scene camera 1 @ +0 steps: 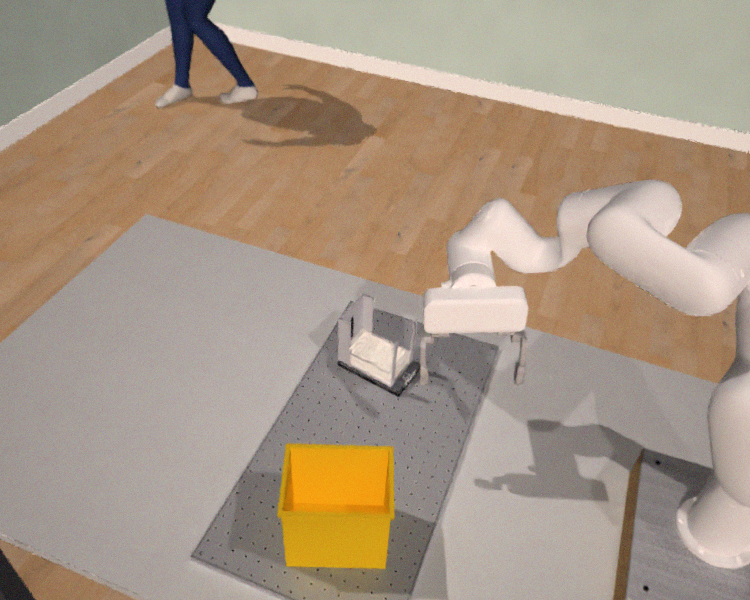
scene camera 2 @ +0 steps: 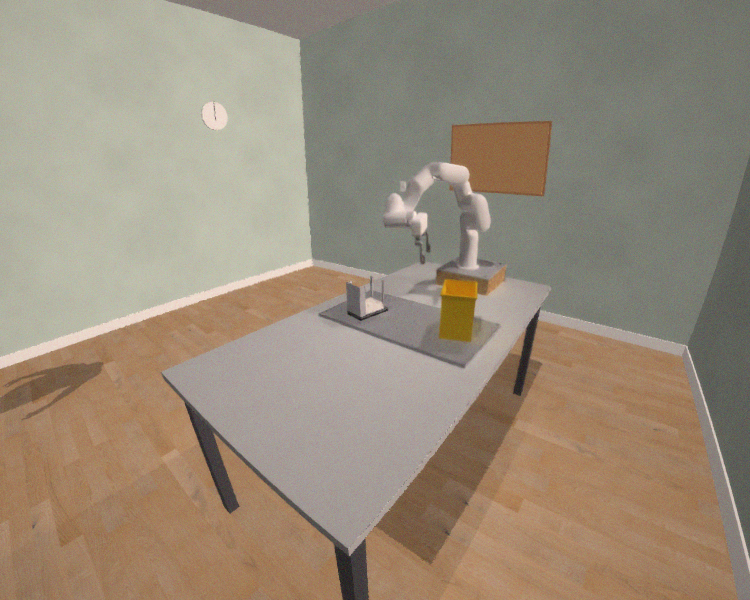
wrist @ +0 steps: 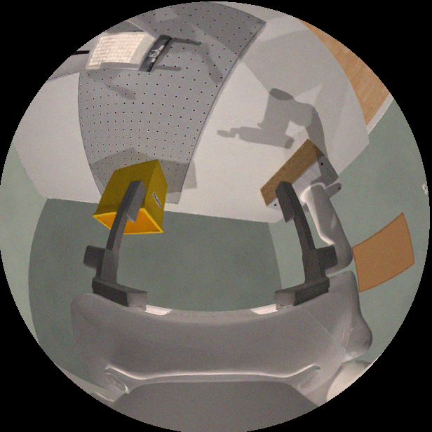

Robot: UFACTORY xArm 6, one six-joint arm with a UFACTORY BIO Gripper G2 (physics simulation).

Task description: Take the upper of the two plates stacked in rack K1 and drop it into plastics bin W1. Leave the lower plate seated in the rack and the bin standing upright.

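Frame: origin at the arm's base, x ahead, y up, z right, level; millimetres.
Seen in the pictures: hand, its tool point: (scene camera 1: 471, 374) (scene camera 2: 425, 253); arm's base, origin of its link: (scene camera 1: 714, 532) (scene camera 2: 467, 267).
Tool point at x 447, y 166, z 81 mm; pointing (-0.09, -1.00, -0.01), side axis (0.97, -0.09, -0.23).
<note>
Offsets run from my tool point to a thing's top centre. Level surfaces: height alone.
Rack K1 {dz +184, dx +199, dy -103 mm} (scene camera 1: 366, 312) (scene camera 2: 356, 299) (wrist: 156, 52) stands upright at the far end of the perforated board, with upright posts on a dark base. White plates are stacked low inside it; the upper plate {dz +187, dx +209, dy -204 mm} (scene camera 1: 378, 351) (scene camera 2: 374, 305) (wrist: 120, 49) shows its top face, and the lower is hard to tell apart beneath it. Plastics bin W1 {dz -218, dx +175, dy -71 mm} (scene camera 1: 335, 539) (scene camera 2: 457, 317) (wrist: 131, 182) is yellow, open-topped and upright at the board's other end. My gripper (scene camera 1: 471, 378) (scene camera 2: 425, 254) (wrist: 210, 195) is wide open and empty, pointing down above the table, to the right of the rack in scene camera 1 view.
The perforated grey board {dy -250 mm} (scene camera 1: 350, 419) (scene camera 2: 406, 322) (wrist: 150, 110) lies on the grey table {dy -263 mm} (scene camera 1: 156, 350) (scene camera 2: 325, 400) under rack and bin. The arm stands on a wood-sided plinth (scene camera 1: 627, 531) (scene camera 2: 494, 281) (wrist: 290, 172). A person's legs (scene camera 1: 181, 50) show on the floor beyond the table.
</note>
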